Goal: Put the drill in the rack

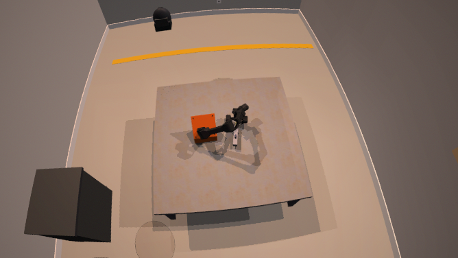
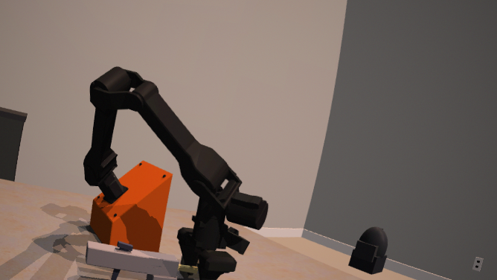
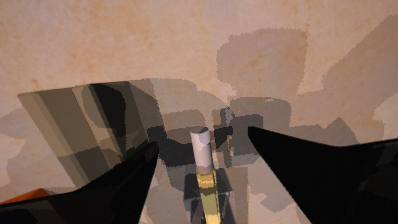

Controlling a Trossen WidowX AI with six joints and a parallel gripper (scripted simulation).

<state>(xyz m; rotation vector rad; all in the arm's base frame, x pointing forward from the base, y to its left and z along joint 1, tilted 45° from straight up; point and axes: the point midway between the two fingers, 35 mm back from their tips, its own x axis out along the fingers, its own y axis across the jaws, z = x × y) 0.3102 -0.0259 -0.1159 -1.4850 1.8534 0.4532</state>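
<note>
The drill is 4 cm to the right of my gripper tip, 3 cm above it and 1 cm behind it. Round my gripper tip: olive-grey rack 7 cm behind, 5 cm to the left, 1 cm above; key 16 cm to the right, 5 cm behind, 4 cm above.
</note>
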